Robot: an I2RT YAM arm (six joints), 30 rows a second.
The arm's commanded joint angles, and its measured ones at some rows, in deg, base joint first. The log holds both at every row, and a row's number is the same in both.
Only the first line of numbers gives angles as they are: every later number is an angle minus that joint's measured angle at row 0.
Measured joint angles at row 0: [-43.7 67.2 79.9 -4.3 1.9 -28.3]
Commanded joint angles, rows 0 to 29: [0.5 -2.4 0.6 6.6 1.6 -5.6]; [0.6 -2.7 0.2 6.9 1.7 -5.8]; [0.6 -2.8 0.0 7.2 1.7 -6.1]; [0.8 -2.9 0.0 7.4 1.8 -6.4]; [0.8 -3.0 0.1 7.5 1.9 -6.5]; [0.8 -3.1 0.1 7.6 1.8 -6.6]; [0.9 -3.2 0.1 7.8 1.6 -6.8]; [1.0 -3.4 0.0 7.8 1.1 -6.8]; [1.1 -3.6 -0.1 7.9 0.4 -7.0]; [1.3 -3.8 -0.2 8.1 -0.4 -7.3]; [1.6 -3.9 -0.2 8.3 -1.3 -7.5]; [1.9 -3.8 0.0 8.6 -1.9 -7.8]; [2.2 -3.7 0.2 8.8 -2.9 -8.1]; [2.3 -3.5 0.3 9.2 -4.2 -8.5]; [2.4 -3.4 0.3 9.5 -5.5 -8.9]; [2.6 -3.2 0.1 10.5 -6.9 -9.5]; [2.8 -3.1 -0.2 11.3 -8.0 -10.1]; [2.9 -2.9 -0.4 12.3 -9.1 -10.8]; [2.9 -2.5 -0.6 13.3 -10.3 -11.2]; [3.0 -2.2 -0.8 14.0 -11.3 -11.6]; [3.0 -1.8 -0.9 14.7 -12.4 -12.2]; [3.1 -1.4 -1.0 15.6 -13.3 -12.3]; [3.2 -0.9 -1.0 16.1 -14.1 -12.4]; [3.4 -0.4 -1.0 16.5 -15.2 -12.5]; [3.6 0.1 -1.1 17.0 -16.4 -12.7]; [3.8 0.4 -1.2 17.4 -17.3 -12.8]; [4.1 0.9 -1.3 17.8 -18.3 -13.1]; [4.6 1.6 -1.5 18.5 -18.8 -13.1]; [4.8 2.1 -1.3 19.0 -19.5 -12.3]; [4.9 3.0 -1.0 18.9 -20.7 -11.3]
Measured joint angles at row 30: [4.0 2.6 -2.6 10.9 -15.6 -8.4]
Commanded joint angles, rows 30 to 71: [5.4 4.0 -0.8 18.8 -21.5 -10.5]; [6.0 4.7 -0.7 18.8 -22.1 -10.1]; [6.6 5.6 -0.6 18.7 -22.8 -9.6]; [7.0 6.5 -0.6 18.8 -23.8 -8.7]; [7.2 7.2 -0.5 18.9 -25.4 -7.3]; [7.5 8.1 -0.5 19.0 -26.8 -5.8]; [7.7 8.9 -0.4 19.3 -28.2 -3.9]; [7.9 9.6 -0.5 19.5 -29.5 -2.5]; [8.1 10.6 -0.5 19.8 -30.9 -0.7]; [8.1 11.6 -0.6 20.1 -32.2 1.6]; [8.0 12.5 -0.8 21.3 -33.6 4.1]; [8.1 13.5 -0.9 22.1 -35.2 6.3]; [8.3 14.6 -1.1 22.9 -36.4 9.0]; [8.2 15.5 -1.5 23.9 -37.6 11.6]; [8.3 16.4 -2.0 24.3 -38.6 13.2]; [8.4 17.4 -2.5 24.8 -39.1 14.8]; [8.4 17.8 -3.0 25.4 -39.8 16.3]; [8.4 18.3 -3.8 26.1 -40.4 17.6]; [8.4 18.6 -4.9 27.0 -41.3 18.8]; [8.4 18.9 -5.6 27.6 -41.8 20.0]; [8.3 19.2 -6.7 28.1 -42.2 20.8]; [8.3 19.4 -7.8 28.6 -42.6 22.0]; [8.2 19.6 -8.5 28.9 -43.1 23.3]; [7.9 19.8 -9.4 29.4 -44.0 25.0]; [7.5 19.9 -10.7 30.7 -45.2 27.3]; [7.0 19.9 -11.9 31.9 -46.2 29.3]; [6.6 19.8 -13.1 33.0 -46.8 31.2]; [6.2 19.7 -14.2 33.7 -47.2 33.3]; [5.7 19.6 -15.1 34.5 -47.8 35.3]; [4.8 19.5 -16.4 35.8 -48.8 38.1]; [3.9 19.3 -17.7 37.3 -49.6 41.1]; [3.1 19.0 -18.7 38.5 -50.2 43.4]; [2.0 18.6 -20.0 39.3 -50.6 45.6]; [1.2 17.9 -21.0 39.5 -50.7 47.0]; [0.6 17.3 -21.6 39.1 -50.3 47.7]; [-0.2 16.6 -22.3 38.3 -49.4 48.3]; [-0.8 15.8 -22.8 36.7 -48.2 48.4]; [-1.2 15.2 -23.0 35.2 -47.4 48.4]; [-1.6 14.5 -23.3 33.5 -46.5 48.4]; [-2.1 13.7 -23.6 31.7 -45.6 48.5]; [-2.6 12.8 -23.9 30.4 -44.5 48.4]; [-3.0 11.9 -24.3 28.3 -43.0 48.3]
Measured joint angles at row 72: [-2.3 16.2 -25.1 27.8 -44.8 46.5]
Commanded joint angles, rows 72 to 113: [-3.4 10.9 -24.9 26.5 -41.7 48.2]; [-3.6 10.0 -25.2 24.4 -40.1 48.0]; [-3.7 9.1 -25.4 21.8 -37.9 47.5]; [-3.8 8.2 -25.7 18.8 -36.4 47.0]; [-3.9 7.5 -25.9 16.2 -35.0 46.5]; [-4.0 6.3 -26.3 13.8 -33.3 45.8]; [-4.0 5.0 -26.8 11.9 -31.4 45.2]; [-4.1 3.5 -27.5 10.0 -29.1 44.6]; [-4.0 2.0 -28.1 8.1 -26.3 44.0]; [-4.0 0.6 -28.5 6.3 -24.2 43.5]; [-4.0 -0.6 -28.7 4.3 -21.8 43.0]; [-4.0 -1.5 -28.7 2.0 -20.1 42.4]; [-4.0 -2.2 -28.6 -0.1 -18.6 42.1]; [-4.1 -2.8 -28.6 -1.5 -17.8 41.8]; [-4.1 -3.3 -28.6 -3.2 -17.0 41.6]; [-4.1 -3.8 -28.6 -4.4 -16.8 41.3]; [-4.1 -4.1 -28.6 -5.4 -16.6 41.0]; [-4.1 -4.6 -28.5 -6.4 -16.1 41.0]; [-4.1 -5.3 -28.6 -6.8 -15.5 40.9]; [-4.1 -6.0 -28.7 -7.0 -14.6 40.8]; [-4.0 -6.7 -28.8 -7.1 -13.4 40.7]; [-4.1 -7.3 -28.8 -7.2 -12.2 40.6]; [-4.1 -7.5 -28.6 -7.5 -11.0 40.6]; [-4.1 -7.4 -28.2 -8.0 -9.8 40.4]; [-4.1 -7.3 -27.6 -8.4 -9.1 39.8]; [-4.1 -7.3 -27.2 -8.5 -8.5 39.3]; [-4.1 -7.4 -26.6 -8.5 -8.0 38.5]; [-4.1 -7.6 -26.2 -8.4 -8.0 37.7]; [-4.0 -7.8 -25.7 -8.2 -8.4 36.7]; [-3.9 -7.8 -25.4 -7.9 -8.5 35.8]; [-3.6 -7.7 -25.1 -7.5 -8.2 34.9]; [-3.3 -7.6 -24.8 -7.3 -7.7 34.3]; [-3.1 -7.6 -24.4 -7.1 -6.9 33.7]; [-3.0 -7.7 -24.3 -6.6 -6.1 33.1]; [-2.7 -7.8 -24.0 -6.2 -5.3 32.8]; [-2.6 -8.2 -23.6 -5.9 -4.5 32.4]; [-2.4 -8.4 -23.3 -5.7 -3.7 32.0]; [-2.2 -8.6 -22.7 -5.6 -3.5 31.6]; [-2.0 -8.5 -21.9 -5.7 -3.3 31.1]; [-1.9 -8.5 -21.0 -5.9 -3.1 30.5]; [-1.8 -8.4 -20.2 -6.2 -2.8 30.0]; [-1.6 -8.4 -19.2 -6.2 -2.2 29.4]
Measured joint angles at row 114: [-2.2 -6.4 -25.2 -8.5 -6.0 33.4]
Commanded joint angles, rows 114 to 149: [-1.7 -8.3 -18.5 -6.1 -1.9 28.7]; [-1.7 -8.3 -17.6 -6.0 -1.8 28.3]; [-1.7 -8.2 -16.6 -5.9 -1.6 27.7]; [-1.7 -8.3 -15.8 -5.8 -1.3 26.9]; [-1.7 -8.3 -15.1 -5.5 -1.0 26.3]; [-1.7 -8.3 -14.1 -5.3 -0.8 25.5]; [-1.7 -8.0 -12.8 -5.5 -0.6 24.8]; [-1.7 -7.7 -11.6 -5.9 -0.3 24.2]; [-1.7 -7.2 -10.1 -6.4 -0.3 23.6]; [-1.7 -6.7 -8.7 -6.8 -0.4 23.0]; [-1.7 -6.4 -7.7 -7.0 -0.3 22.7]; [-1.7 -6.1 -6.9 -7.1 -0.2 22.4]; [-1.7 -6.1 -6.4 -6.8 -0.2 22.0]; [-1.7 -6.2 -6.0 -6.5 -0.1 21.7]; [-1.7 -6.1 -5.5 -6.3 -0.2 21.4]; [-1.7 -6.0 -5.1 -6.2 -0.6 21.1]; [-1.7 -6.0 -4.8 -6.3 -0.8 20.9]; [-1.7 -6.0 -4.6 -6.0 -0.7 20.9]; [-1.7 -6.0 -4.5 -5.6 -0.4 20.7]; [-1.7 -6.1 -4.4 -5.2 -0.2 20.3]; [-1.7 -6.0 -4.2 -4.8 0.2 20.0]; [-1.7 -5.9 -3.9 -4.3 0.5 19.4]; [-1.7 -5.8 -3.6 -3.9 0.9 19.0]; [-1.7 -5.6 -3.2 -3.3 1.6 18.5]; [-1.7 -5.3 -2.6 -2.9 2.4 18.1]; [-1.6 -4.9 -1.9 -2.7 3.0 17.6]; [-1.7 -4.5 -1.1 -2.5 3.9 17.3]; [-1.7 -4.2 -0.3 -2.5 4.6 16.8]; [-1.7 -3.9 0.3 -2.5 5.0 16.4]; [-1.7 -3.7 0.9 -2.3 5.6 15.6]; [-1.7 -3.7 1.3 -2.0 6.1 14.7]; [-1.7 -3.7 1.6 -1.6 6.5 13.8]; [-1.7 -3.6 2.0 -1.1 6.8 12.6]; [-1.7 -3.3 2.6 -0.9 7.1 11.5]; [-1.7 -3.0 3.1 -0.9 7.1 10.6]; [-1.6 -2.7 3.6 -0.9 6.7 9.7]
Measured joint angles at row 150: [-1.9 -2.2 -1.6 -8.6 4.4 17.0]
